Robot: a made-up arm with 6 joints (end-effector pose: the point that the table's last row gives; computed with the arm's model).
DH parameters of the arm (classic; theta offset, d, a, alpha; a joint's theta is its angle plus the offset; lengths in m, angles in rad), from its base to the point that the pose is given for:
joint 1: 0 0.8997 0.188 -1.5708
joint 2: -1.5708 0 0.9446 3.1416
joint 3: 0 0 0.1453 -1.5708
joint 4: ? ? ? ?
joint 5: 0 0 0 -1.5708
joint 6: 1.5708 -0.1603 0 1.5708
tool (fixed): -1.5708 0 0 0
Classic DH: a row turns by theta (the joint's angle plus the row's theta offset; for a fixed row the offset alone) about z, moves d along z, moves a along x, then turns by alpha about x.
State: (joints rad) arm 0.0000 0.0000 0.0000 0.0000 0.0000 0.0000
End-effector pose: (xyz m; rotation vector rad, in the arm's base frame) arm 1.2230 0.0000 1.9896 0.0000 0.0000 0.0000
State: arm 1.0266 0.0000 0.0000 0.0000 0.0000 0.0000
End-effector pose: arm 0.6332 1.0463 1.9896 0.0000 0.0000 1.0266
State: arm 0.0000 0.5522 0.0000 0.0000 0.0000 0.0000
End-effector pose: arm 1.6409 0.0000 1.2847 0.0000 0.5522 0.0000
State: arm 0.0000 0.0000 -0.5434 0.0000 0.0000 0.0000
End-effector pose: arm 1.1490 0.0000 1.4335 0.0000 0.5434 0.0000
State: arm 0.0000 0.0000 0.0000 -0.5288 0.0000 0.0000
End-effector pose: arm 1.2230 0.0000 1.9896 0.5288 0.0000 0.0000
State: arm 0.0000 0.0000 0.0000 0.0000 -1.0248 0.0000
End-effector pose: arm 1.1459 0.0000 1.8526 0.0000 1.0248 0.0000
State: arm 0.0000 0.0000 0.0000 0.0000 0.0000 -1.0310
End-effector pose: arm 1.2230 0.0000 1.9896 1.0310 0.0000 0.0000
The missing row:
joint 4: 0 -0.8747 0 1.5708
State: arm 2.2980 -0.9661 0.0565 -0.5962 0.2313 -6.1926
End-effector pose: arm 0.1496 -0.1371 2.4080 1.6743 -0.0449 2.0581
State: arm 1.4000 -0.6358 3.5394 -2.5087 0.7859 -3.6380
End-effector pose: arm -0.0753 -0.8315 0.7833 -2.2224 1.7120 0.2186
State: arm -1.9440 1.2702 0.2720 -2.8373 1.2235 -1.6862
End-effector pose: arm -0.6236 -1.4687 0.3992 0.7585 1.6503 0.3171
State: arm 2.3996 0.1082 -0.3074 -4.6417 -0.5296 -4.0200
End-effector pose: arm -0.8873 0.9230 1.5679 1.1935 1.8794 0.7118
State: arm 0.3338 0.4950 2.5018 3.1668 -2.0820 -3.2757
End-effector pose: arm 0.0386 0.0171 2.3323 -0.2586 2.1747 0.0399
